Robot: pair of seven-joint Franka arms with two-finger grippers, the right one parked.
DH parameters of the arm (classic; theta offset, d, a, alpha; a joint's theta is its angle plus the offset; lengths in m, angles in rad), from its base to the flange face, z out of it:
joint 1: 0 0.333 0 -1.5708
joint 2: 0 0 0 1.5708
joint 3: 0 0.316 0.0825 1.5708
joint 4: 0 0 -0.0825 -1.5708
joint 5: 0 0.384 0 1.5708
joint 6: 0 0 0.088 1.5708
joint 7: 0 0.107 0 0
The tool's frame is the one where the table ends.
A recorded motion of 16 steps. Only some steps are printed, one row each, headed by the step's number.
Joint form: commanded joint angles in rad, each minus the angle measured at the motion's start. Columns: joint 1, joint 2, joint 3, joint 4, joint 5, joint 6, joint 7.
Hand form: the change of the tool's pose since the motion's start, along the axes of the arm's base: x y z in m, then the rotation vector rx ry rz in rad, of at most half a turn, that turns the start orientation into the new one. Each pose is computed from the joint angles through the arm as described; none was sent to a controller.
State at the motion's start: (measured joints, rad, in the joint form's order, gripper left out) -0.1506 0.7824 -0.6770 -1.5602 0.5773 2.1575 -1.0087
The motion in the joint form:
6: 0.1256 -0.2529 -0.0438 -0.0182 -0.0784 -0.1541 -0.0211
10: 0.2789 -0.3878 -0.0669 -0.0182 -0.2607 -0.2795 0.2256
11: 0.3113 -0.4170 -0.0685 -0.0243 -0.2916 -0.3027 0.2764
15: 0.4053 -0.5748 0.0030 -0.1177 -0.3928 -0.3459 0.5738
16: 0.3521 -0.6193 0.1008 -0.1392 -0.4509 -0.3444 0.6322
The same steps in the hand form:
6: 0.0220 0.0610 0.1370 0.0413 -0.0919 0.1520
10: 0.0376 0.1381 0.2034 0.0205 -0.0113 0.1096
11: 0.0385 0.1550 0.2141 0.0196 0.0019 0.0976
15: 0.0332 0.2351 0.2400 0.0571 0.0282 -0.0254
16: 0.0304 0.2507 0.2466 0.0406 0.0326 -0.0282

